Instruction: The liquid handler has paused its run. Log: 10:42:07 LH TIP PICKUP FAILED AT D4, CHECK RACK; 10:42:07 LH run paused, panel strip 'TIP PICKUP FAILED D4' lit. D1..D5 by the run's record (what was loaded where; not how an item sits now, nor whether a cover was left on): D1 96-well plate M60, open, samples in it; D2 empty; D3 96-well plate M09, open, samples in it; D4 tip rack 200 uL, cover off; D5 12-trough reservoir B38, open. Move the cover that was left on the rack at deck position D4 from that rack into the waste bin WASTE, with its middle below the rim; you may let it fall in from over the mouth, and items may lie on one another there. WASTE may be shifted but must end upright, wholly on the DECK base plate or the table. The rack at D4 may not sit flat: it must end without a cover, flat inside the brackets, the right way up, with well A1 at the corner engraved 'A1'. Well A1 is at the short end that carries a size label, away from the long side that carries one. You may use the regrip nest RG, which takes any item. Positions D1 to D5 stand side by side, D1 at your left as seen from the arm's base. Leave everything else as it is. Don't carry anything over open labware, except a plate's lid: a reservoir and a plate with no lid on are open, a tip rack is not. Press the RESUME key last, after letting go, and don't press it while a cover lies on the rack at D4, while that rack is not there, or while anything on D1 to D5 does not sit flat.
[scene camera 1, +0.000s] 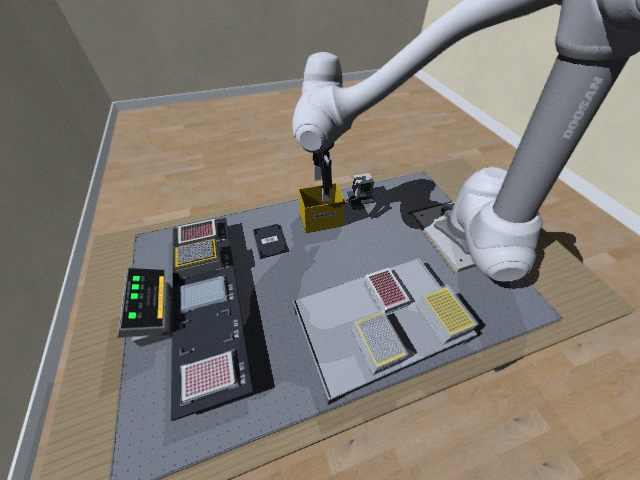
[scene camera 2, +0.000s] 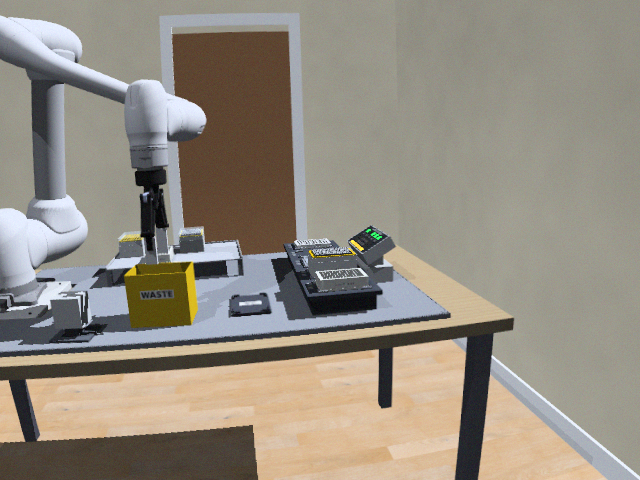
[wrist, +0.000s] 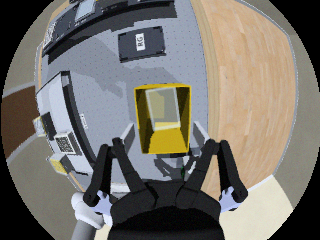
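There's a yellow waste bin (scene camera 2: 155, 299) here, and the wrist view gives me the bin again (wrist: 176, 140). I can see a pale plate (scene camera 1: 196, 295) too, plus a pale flat cover (wrist: 162, 102). As for my gripper (scene camera 2: 158, 258), it's also there in the wrist view (wrist: 163, 129).
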